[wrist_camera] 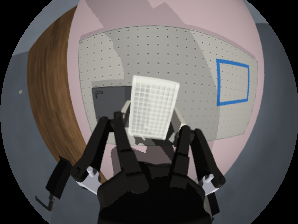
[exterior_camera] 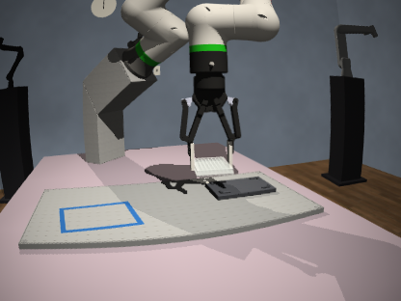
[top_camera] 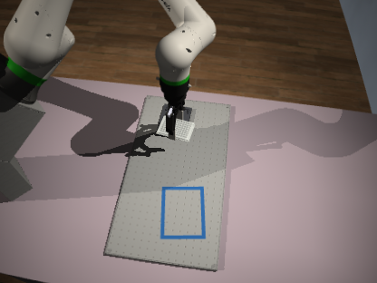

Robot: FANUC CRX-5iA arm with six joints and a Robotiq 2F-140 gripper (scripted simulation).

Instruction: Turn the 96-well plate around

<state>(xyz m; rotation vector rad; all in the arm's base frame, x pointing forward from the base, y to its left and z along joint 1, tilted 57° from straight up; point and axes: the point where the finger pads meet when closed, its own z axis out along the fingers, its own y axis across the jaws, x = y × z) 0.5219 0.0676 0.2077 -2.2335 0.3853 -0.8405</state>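
Right now the dark plate nest N1 is 30 mm behind my hand, 80 mm to the left of it and 90 mm below it. Round my hand: white 96-well plate (20 mm below).
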